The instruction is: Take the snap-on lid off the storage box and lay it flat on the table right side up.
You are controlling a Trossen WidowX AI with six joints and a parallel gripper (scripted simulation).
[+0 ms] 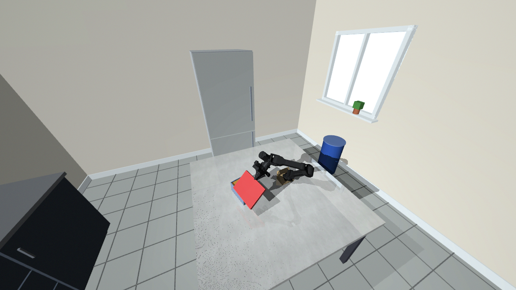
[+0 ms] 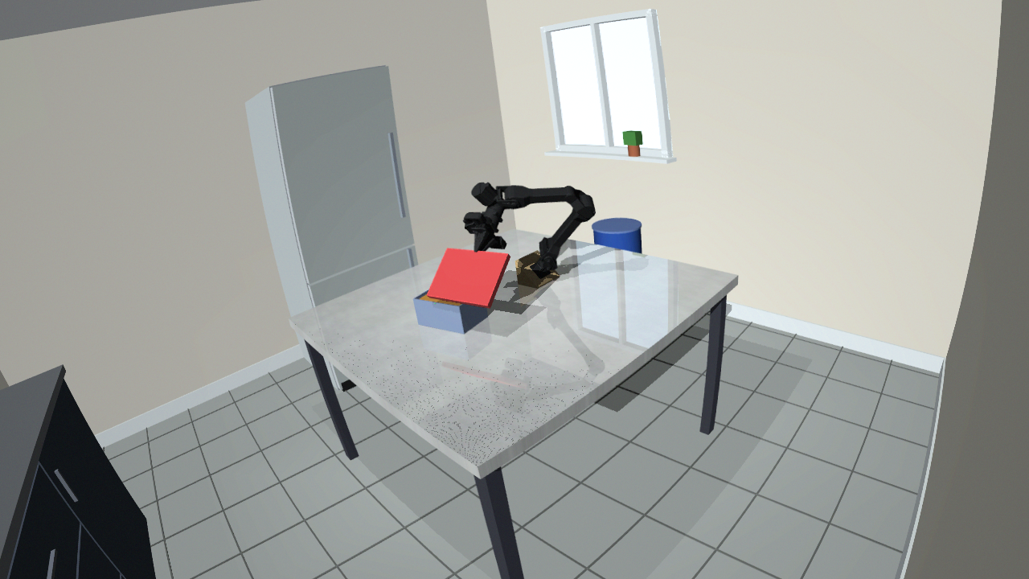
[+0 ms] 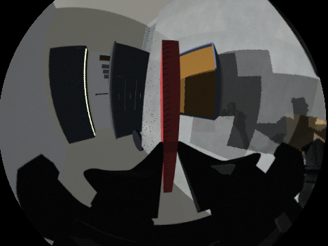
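Now: the red lid 60 mm ahead of my gripper tip, 10 mm to the left of it and 50 mm below it. The rest, counted from my gripper tip: blue-grey storage box (60 mm ahead, 110 mm to the right, 190 mm below).
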